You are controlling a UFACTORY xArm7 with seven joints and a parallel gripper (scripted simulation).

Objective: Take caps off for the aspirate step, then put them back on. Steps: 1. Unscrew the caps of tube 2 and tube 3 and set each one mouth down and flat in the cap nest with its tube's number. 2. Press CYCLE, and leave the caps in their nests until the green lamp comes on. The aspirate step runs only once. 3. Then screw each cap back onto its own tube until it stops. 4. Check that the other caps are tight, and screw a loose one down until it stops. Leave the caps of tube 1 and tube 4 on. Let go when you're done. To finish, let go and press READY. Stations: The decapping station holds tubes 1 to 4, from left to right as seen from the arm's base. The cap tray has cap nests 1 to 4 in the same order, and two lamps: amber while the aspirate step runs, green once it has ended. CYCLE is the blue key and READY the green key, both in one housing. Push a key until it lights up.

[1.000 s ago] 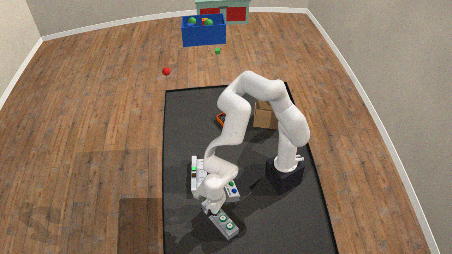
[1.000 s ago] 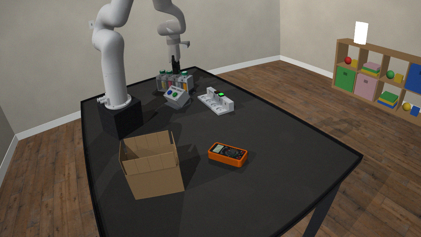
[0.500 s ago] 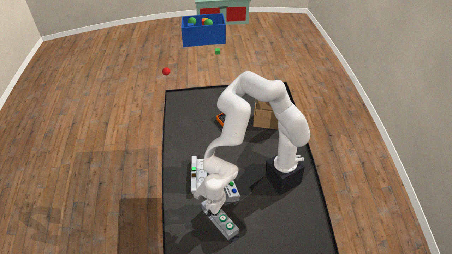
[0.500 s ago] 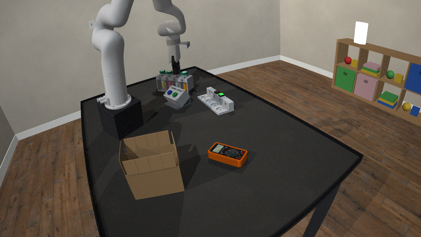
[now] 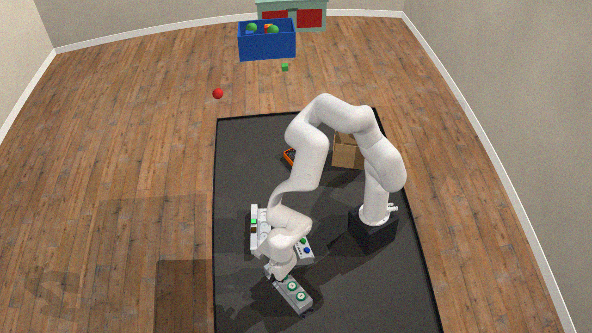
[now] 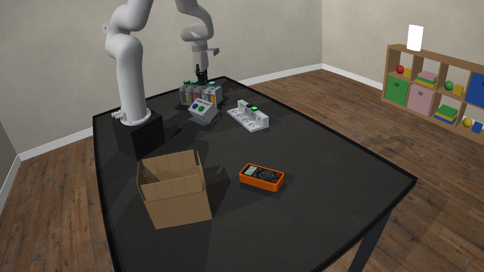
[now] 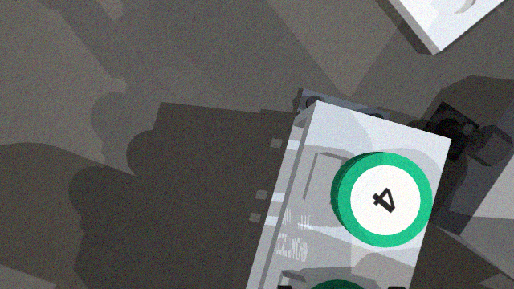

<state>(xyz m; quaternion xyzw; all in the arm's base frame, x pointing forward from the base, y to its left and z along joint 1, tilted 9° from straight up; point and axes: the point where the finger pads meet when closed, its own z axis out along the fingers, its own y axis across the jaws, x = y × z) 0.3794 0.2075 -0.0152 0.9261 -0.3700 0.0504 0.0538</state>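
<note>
The cap lies 4 cm to the right of my hand, 3 cm ahead of it and 2 cm below it. Also, from my hand: blue key (12 cm to the right, 10 cm behind, 6 cm below); green key (17 cm to the right, 9 cm behind, 6 cm below); key housing (15 cm to the right, 8 cm below, 8 cm behind).
</note>
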